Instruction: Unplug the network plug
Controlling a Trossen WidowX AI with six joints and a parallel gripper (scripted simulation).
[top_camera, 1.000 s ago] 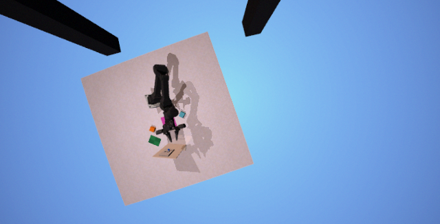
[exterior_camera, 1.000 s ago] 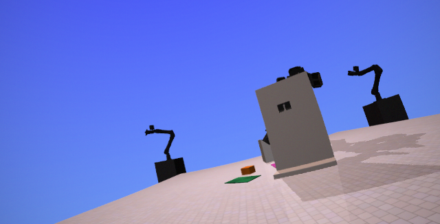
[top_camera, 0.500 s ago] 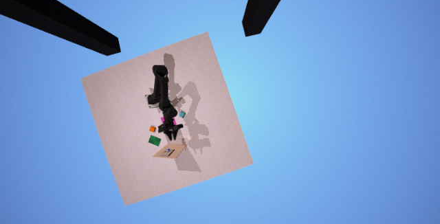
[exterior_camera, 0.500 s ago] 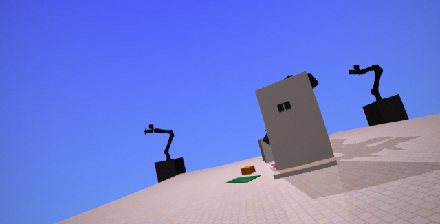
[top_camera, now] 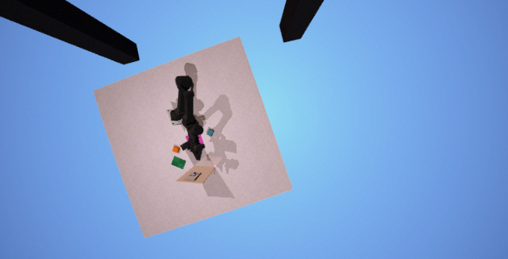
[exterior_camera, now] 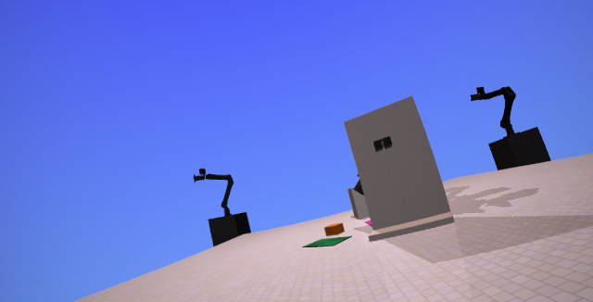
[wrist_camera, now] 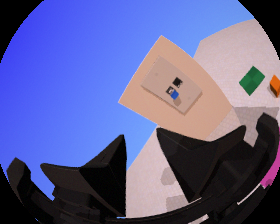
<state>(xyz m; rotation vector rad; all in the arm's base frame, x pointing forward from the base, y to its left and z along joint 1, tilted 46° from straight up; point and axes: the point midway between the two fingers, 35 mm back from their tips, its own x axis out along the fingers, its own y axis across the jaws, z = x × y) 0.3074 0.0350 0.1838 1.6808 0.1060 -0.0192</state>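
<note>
The network plug lies 10 cm ahead of my gripper tip, 7 cm to the right of it and 4 cm below it. Also, from my gripper tip: upright panel (12 cm ahead, 8 cm to the right, 11 cm below); then magenta patch (11 cm behind, 10 cm to the right, 23 cm below); then teal block (15 cm behind, 4 cm to the left, 22 cm below).
</note>
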